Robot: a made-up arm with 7 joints. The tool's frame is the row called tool. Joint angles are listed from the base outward.
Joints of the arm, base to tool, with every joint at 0 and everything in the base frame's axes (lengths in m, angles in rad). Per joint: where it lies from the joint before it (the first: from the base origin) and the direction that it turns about. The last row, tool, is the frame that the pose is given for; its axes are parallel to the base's.
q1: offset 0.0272 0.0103 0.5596 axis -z
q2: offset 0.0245 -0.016 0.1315 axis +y
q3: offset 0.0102 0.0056 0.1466 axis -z
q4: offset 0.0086 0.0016 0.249 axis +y
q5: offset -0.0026 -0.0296 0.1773 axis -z
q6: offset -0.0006 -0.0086 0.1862 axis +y
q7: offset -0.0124 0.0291 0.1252 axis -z
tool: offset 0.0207 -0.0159 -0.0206
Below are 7 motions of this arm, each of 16 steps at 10 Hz.
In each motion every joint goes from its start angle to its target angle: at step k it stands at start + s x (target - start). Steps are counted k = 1, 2, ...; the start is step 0. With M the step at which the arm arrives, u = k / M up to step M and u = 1 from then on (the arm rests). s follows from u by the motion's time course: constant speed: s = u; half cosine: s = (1 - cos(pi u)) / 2; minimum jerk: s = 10 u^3 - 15 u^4 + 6 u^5.
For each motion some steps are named. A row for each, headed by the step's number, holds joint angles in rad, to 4 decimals.
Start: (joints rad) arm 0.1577 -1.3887 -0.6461 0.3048 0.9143 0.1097 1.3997
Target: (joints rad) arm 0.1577 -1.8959 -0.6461 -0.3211 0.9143 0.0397 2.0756
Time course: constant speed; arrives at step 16
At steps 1, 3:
1: 0.1577 -1.4204 -0.6461 0.2657 0.9143 0.1053 1.4419
3: 0.1577 -1.4838 -0.6461 0.1874 0.9143 0.0966 1.5264

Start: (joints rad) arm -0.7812 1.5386 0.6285 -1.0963 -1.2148 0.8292 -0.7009
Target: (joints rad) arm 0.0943 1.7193 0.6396 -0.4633 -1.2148 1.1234 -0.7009
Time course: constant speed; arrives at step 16
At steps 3, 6, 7, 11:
3: -0.6170 1.5725 0.6306 -0.9776 -1.2148 0.8844 -0.7009
6: -0.4529 1.6064 0.6327 -0.8589 -1.2148 0.9395 -0.7009
7: -0.3982 1.6177 0.6334 -0.8194 -1.2148 0.9579 -0.7009
11: -0.1793 1.6628 0.6361 -0.6611 -1.2148 1.0315 -0.7009

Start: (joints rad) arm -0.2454 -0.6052 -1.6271 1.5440 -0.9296 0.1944 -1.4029
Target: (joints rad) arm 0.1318 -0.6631 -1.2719 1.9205 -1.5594 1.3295 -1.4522
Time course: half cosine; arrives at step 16
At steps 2, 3, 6, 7, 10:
2: -0.2310 -0.6074 -1.6136 1.5583 -0.9536 0.2376 -1.4048
3: -0.2136 -0.6101 -1.5972 1.5757 -0.9827 0.2900 -1.4071
6: -0.1290 -0.6231 -1.5175 1.6602 -1.1240 0.5448 -1.4181
7: -0.0936 -0.6285 -1.4841 1.6955 -1.1831 0.6512 -1.4227
10: 0.0154 -0.6452 -1.3815 1.8043 -1.3650 0.9791 -1.4370

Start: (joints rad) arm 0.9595 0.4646 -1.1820 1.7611 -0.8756 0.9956 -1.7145
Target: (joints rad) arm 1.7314 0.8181 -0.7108 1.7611 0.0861 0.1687 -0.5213
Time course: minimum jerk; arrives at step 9
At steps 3, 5, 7, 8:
3: 1.1215 0.5388 -1.0831 1.7611 -0.6738 0.8221 -1.4641
5: 1.4252 0.6779 -0.8977 1.7611 -0.2954 0.4967 -0.9946
7: 1.6724 0.7911 -0.7468 1.7611 0.0126 0.2319 -0.6125
8: 1.7225 0.8140 -0.7162 1.7611 0.0750 0.1782 -0.5351

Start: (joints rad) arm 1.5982 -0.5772 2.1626 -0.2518 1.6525 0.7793 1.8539
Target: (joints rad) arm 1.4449 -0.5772 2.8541 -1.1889 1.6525 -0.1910 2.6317
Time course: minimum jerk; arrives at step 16
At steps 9, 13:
9: 1.5038 -0.5772 2.5885 -0.8290 1.6525 0.1816 2.3330
13: 1.4524 -0.5772 2.8204 -1.1432 1.6525 -0.1437 2.5938

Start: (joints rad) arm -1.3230 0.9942 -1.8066 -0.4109 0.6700 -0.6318 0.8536
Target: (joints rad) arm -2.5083 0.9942 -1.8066 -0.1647 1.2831 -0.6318 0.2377
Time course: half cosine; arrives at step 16
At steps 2, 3, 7, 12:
2: -1.3681 0.9942 -1.8066 -0.4015 0.6933 -0.6318 0.8302
3: -1.4229 0.9942 -1.8066 -0.3902 0.7217 -0.6318 0.8017
7: -1.8000 0.9942 -1.8066 -0.3118 0.9167 -0.6318 0.6057
12: -2.3347 0.9942 -1.8066 -0.2008 1.1933 -0.6318 0.3279

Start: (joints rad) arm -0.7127 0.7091 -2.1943 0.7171 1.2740 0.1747 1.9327
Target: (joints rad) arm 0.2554 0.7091 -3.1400 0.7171 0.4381 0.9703 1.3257
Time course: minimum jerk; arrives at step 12
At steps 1, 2, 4, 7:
1: -0.7078 0.7091 -2.1991 0.7171 1.2697 0.1787 1.9296
2: -0.6783 0.7091 -2.2279 0.7171 1.2443 0.2029 1.9112
4: -0.5095 0.7091 -2.3928 0.7171 1.0986 0.3417 1.8053
7: -0.0802 0.7091 -2.8122 0.7171 0.7278 0.6945 1.5361

